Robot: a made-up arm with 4 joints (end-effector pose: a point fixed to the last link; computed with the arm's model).
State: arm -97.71 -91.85 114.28 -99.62
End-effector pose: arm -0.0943 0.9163 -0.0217 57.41 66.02 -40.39
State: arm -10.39 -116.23 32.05 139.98
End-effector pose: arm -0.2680 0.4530 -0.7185 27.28 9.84 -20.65
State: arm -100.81 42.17 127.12 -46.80
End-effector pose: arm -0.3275 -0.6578 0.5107 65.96 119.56 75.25
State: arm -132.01 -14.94 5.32 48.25
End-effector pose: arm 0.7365 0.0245 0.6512 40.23 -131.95 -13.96
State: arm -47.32 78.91 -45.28 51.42
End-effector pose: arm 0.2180 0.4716 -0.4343 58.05 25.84 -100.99
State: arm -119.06 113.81 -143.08 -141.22
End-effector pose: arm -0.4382 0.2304 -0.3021 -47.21 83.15 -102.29
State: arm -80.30 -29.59 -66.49 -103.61
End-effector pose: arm 0.1670 -0.3963 -0.5926 -33.10 16.43 109.06
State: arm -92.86 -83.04 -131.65 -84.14
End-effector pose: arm -0.5345 -0.3609 -0.0502 -36.97 76.24 36.72
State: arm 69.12 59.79 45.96 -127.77
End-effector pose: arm -0.6469 -0.6270 -0.1697 -3.81 59.99 85.16
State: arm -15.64 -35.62 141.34 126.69
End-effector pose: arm 0.2357 0.3928 0.7051 152.28 -27.93 -17.07
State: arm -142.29 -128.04 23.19 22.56
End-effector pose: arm 0.8590 0.2316 0.5864 -111.52 -95.45 72.03
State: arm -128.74 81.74 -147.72 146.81
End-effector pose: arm -0.3232 0.1802 -0.4380 0.64 58.30 -73.99
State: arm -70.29 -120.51 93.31 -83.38
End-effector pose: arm -0.0302 0.8438 -0.5070 27.18 66.40 -94.02
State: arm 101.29 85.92 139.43 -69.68
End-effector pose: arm 0.4424 -0.8154 0.2693 -90.99 20.53 99.60
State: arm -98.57 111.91 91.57 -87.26
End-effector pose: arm 0.3021 -0.8753 -0.4507 -47.52 -59.86 -86.37
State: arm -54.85 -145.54 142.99 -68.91
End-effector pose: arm -0.8187 0.4677 -0.2471 -54.74 88.38 -77.32
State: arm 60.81 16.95 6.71 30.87
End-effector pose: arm -0.8278 -0.0371 -0.2080 -24.27 50.30 -43.07
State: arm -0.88 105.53 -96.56 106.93
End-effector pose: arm -0.0251 0.5693 0.2256 0.68 -121.05 103.45
